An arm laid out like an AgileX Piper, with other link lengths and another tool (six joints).
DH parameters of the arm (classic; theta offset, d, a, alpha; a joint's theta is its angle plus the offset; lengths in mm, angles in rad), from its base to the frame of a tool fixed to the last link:
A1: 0 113.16 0 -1.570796
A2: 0.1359 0 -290.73 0
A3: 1.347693 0 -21.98 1.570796
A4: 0 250.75 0 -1.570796
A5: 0 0 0 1.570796
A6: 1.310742 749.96 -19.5 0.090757
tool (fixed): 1.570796 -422.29 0 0
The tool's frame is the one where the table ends.
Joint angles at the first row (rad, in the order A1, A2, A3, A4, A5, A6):
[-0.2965, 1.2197, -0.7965, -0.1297, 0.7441, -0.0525]
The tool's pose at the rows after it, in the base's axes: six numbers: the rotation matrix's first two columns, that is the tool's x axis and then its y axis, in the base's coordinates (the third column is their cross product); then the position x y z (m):
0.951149 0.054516 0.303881 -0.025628 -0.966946 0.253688 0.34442 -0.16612 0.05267
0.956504 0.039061 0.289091 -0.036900 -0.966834 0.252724 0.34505 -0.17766 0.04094
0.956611 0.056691 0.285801 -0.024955 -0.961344 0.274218 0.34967 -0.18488 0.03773
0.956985 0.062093 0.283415 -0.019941 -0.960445 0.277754 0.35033 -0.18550 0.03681
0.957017 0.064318 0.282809 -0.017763 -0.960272 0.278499 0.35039 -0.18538 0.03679
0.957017 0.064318 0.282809 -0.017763 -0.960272 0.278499 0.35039 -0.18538 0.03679
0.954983 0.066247 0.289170 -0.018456 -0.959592 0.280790 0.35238 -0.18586 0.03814
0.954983 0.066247 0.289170 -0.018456 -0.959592 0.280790 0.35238 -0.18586 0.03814
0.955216 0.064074 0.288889 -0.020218 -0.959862 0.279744 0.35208 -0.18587 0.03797
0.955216 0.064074 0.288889 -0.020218 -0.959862 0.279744 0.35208 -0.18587 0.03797
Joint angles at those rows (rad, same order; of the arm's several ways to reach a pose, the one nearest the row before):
[-0.3707, 1.2735, -0.7964, -0.1295, 0.7120, -0.0599]
[-0.4025, 1.3192, -0.7964, -0.1295, 0.6798, -0.0737]
[-0.4080, 1.3438, -0.7964, -0.1538, 0.6480, -0.0767]
[-0.4080, 1.3483, -0.7964, -0.1575, 0.6438, -0.0793]
[-0.4080, 1.3484, -0.7964, -0.1574, 0.6438, -0.0818]
[-0.4080, 1.3484, -0.7964, -0.1574, 0.6438, -0.0818]
[-0.4080, 1.3483, -0.7964, -0.1574, 0.6364, -0.0820]
[-0.4080, 1.3483, -0.7964, -0.1574, 0.6364, -0.0820]
[-0.4080, 1.3483, -0.7964, -0.1574, 0.6374, -0.0800]
[-0.4080, 1.3483, -0.7964, -0.1574, 0.6374, -0.0800]

